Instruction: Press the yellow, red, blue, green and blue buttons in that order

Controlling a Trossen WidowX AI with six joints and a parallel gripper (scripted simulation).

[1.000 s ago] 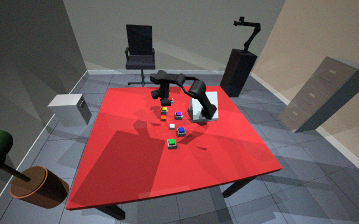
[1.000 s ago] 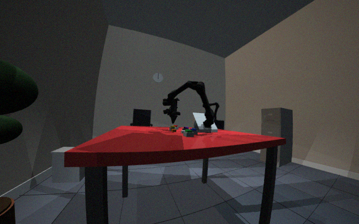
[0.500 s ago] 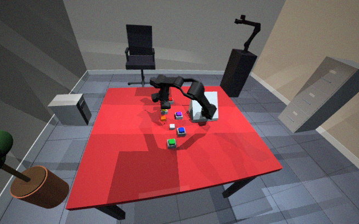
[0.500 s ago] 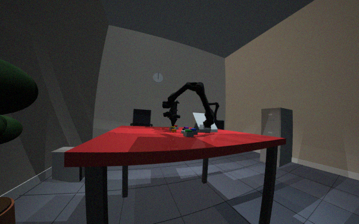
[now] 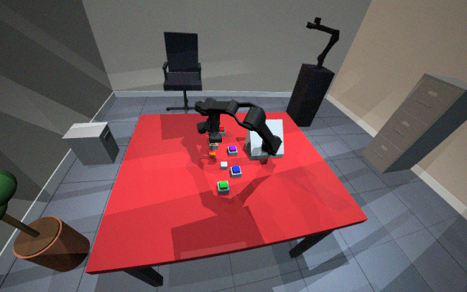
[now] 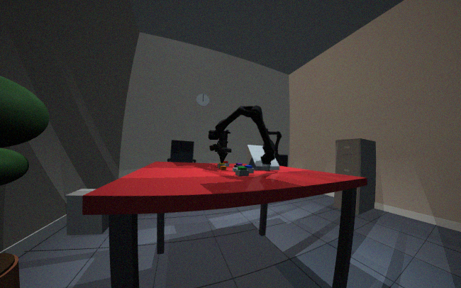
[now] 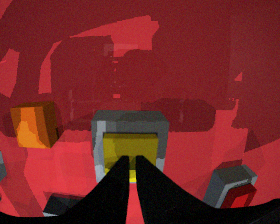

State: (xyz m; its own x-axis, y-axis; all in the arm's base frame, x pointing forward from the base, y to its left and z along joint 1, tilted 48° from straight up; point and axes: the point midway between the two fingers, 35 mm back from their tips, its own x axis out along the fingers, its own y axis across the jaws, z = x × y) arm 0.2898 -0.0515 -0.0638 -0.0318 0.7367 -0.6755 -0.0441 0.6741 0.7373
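Now: gripper tip 10 mm above the yellow button. From my gripper tip the other things lie so: orange block (10 mm ahead, 80 mm to the left, 20 mm below); then purple button (100 mm behind, 60 mm to the left); then red button (60 mm behind, 110 mm to the right).
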